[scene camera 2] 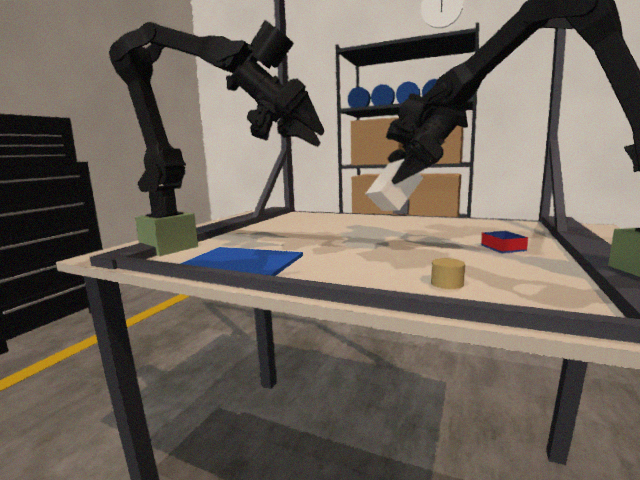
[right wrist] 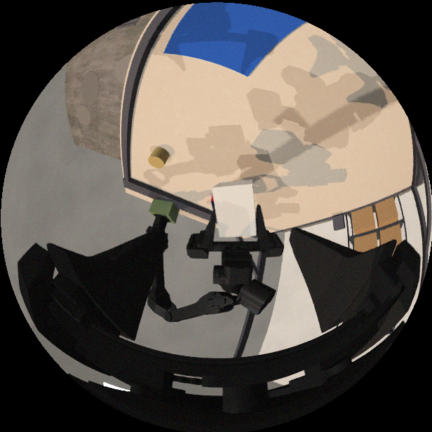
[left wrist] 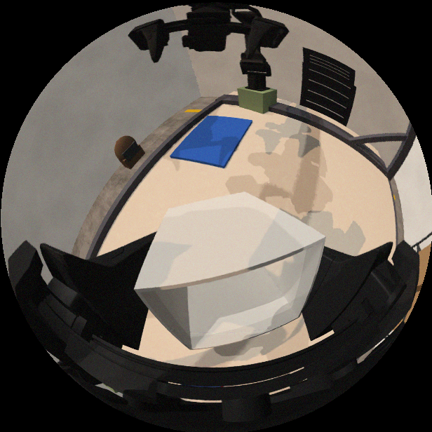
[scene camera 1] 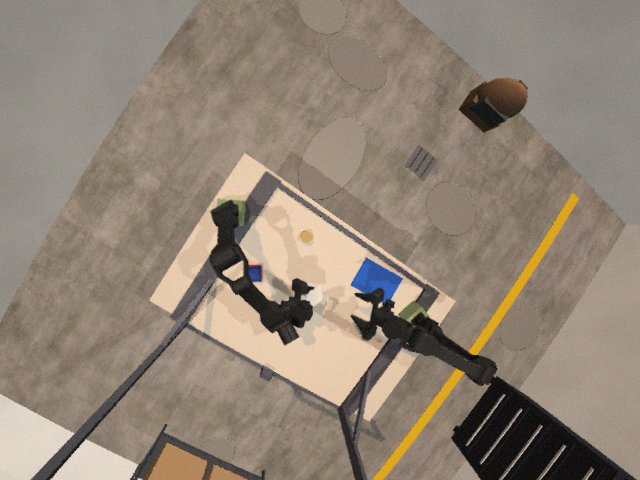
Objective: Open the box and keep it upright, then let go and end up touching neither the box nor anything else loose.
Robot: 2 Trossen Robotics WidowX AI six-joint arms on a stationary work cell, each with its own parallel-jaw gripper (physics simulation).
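Places are measured from the left arm's base along level axes (x left, y back, z up), in centimetres.
Where they show: left gripper, fingertip midpoint: point(scene camera 2: 387, 185) point(scene camera 1: 312, 296); right gripper, fingertip midpoint: point(scene camera 2: 321, 139) point(scene camera 1: 352, 304); left arm's base at its link origin: point(scene camera 1: 229, 212); right arm's base at its link origin: point(scene camera 2: 164, 215) point(scene camera 1: 419, 321).
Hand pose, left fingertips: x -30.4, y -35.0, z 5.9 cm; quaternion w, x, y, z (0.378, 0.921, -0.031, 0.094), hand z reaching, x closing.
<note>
Things, the pixels of their top centre, and the offset from my left fingertips.
- white box at its top centre: point(scene camera 2: 394, 158) point(scene camera 1: 310, 300) dx +0.0, dy +1.4, dz +5.5 cm
- blue mat at its top centre: point(scene camera 2: 241, 258) point(scene camera 1: 377, 281) dx +3.6, dy -31.3, dz -13.2 cm
- brass cylinder at its top centre: point(scene camera 2: 448, 262) point(scene camera 1: 306, 236) dx +22.5, dy +3.4, dz -10.5 cm
A white box point(scene camera 1: 314, 294) point(scene camera 2: 385, 193) point(left wrist: 225, 240) point(right wrist: 235, 210) hangs tilted in the air above the table. In the left wrist view a dark seam crosses it between a pale broad face and a recessed-looking side; I cannot tell whether it is open. My left gripper point(scene camera 1: 309, 298) point(scene camera 2: 402, 167) is shut on the box, one finger on each side. My right gripper point(scene camera 1: 355, 306) point(scene camera 2: 320, 137) point(left wrist: 200, 53) is open and empty, held high and apart from the box, its fingers pointing toward it. The box's underside is hidden in scene camera 1.
A blue mat point(scene camera 1: 376, 279) point(scene camera 2: 242, 259) point(left wrist: 212, 141) point(right wrist: 220, 42) lies near a table edge. A brass cylinder point(scene camera 1: 306, 236) point(scene camera 2: 448, 273) point(right wrist: 159, 157) stands on the table. A small red tray with blue inside point(scene camera 1: 255, 273) point(scene camera 2: 504, 241) lies nearer the left arm's base. Dark rails border the table.
</note>
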